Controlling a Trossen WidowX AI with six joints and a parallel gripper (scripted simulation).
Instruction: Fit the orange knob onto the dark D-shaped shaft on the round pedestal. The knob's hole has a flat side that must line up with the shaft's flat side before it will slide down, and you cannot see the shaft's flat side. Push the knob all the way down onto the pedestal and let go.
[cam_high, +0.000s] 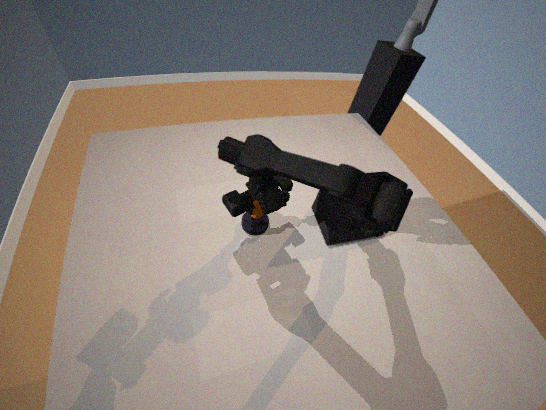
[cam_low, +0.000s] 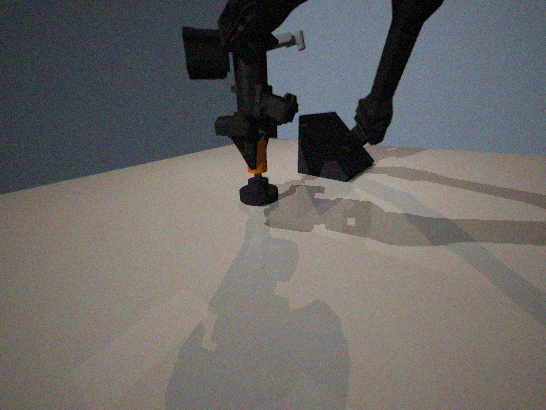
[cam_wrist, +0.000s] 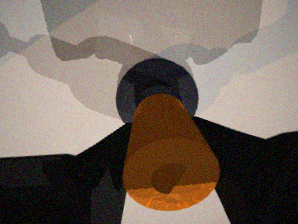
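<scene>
My gripper tip is now 20 mm below the orange knob. The rest, counted from my gripper tip: round dark pedestal 40 mm below.
</scene>
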